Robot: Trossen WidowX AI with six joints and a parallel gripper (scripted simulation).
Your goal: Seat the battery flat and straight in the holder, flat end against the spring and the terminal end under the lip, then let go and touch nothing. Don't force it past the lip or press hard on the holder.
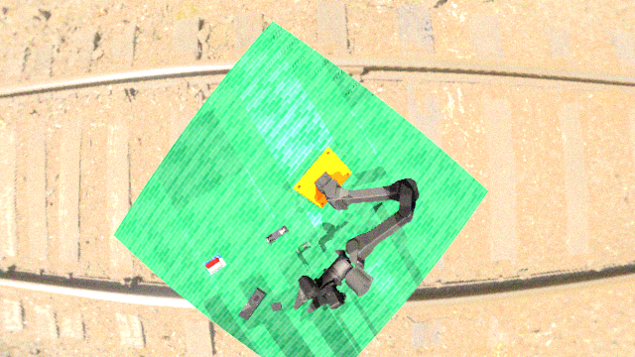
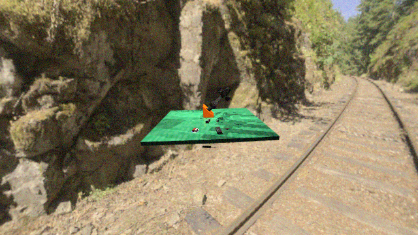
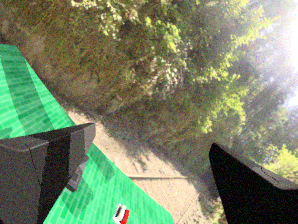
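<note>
Right now my gripper tip is 330 mm above the battery, 80 mm to the left of it and 60 mm past it.
</note>
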